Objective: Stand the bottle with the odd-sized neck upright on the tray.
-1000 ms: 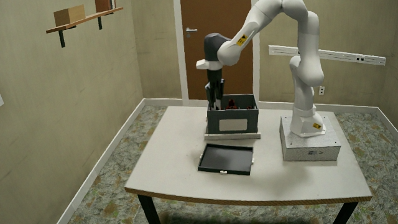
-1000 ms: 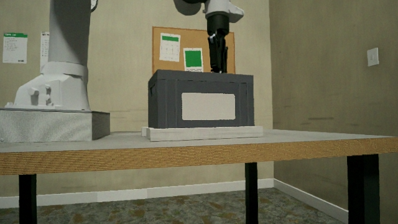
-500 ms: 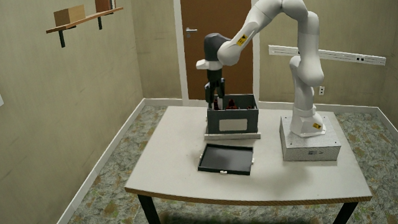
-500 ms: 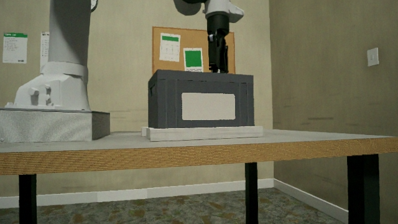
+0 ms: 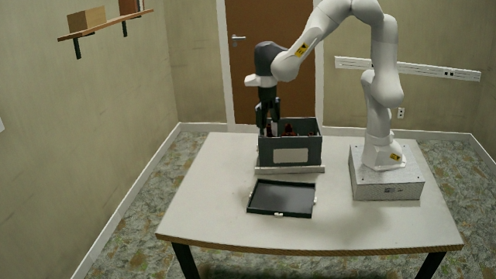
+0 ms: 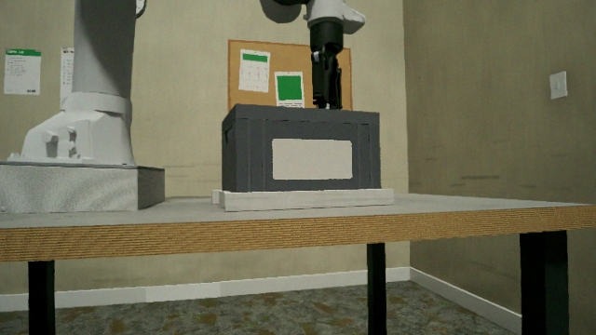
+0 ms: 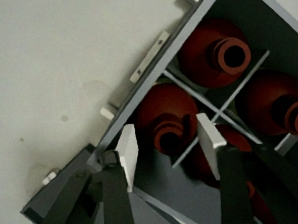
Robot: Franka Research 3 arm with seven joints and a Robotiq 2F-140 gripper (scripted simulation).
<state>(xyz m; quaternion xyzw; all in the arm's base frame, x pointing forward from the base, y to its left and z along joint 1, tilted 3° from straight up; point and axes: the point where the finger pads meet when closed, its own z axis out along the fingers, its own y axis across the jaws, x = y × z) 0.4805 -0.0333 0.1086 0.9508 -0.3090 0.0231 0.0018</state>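
My hand is 8 cm past the dark grey crate, 5 cm to the left of it and 9 cm above it. Also, from my hand: dark tray 9 cm behind, 23 cm to the left, 16 cm below.
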